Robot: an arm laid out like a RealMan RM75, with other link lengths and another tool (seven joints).
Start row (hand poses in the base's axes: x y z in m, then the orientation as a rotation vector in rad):
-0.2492, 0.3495, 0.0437, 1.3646, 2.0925, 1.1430
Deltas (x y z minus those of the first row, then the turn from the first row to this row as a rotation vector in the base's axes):
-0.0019, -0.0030, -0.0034, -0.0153, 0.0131, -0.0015
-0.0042, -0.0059, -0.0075, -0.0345, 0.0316, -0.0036
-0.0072, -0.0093, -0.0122, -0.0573, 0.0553, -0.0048
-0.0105, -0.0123, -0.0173, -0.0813, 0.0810, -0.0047
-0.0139, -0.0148, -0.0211, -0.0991, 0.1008, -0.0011
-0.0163, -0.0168, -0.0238, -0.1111, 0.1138, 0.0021
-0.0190, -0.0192, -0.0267, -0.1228, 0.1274, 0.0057
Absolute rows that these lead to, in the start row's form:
-0.2511, 0.3465, 0.0403, 1.3700, 2.1047, 1.1181
-0.2534, 0.3436, 0.0362, 1.3786, 2.1210, 1.0856
-0.2564, 0.3402, 0.0315, 1.3888, 2.1423, 1.0464
-0.2597, 0.3372, 0.0264, 1.3986, 2.1660, 1.0049
-0.2631, 0.3347, 0.0226, 1.4031, 2.1870, 0.9748
-0.2655, 0.3327, 0.0199, 1.4051, 2.2015, 0.9548
-0.2682, 0.3303, 0.0170, 1.4072, 2.2166, 0.9348

